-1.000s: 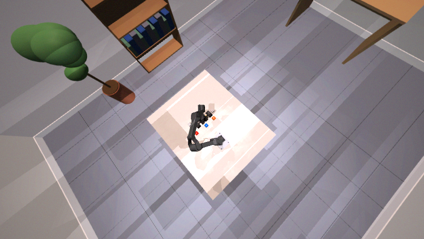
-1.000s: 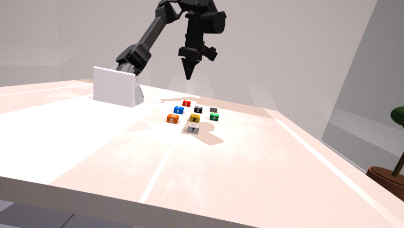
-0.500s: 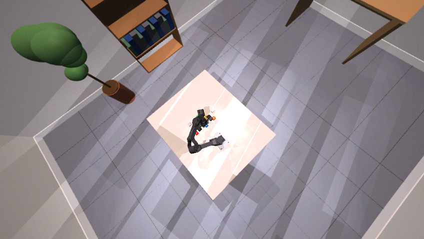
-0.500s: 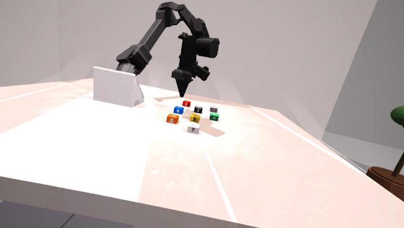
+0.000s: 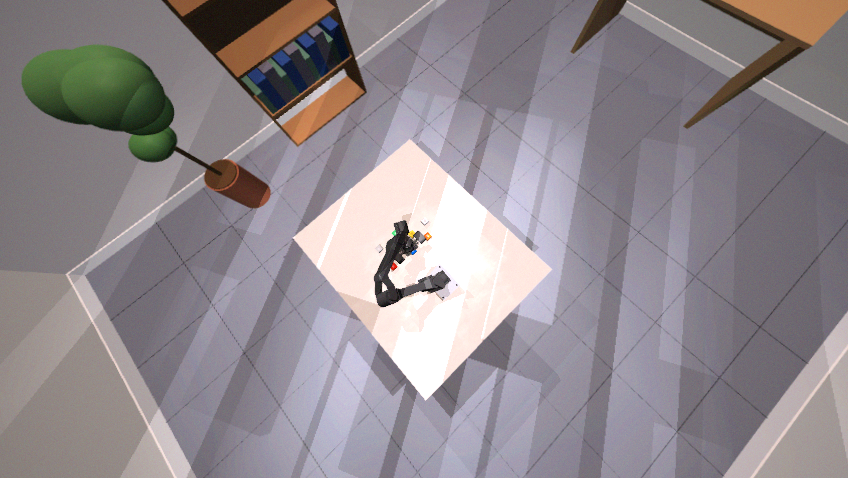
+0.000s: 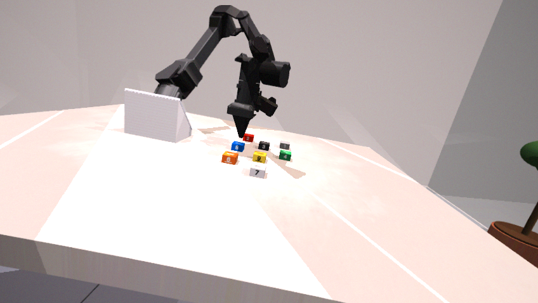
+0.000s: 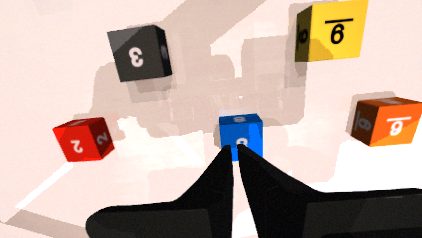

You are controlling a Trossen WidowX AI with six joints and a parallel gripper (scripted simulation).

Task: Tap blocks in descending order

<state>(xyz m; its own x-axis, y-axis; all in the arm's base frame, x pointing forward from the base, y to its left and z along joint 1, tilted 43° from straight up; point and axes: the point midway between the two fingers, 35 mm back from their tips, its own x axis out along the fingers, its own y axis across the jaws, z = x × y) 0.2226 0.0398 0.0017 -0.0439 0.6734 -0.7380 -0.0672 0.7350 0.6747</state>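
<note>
Right now the blue 8 block is 2 cm below my gripper tip and 1 cm to the right of it. From my gripper tip the other things lie so: orange block 12 cm to the right, 2 cm below, 1 cm ahead; then yellow 9 block 7 cm ahead, 6 cm to the right, 2 cm below; then black 3 block 6 cm to the left, 6 cm ahead, 2 cm below.
</note>
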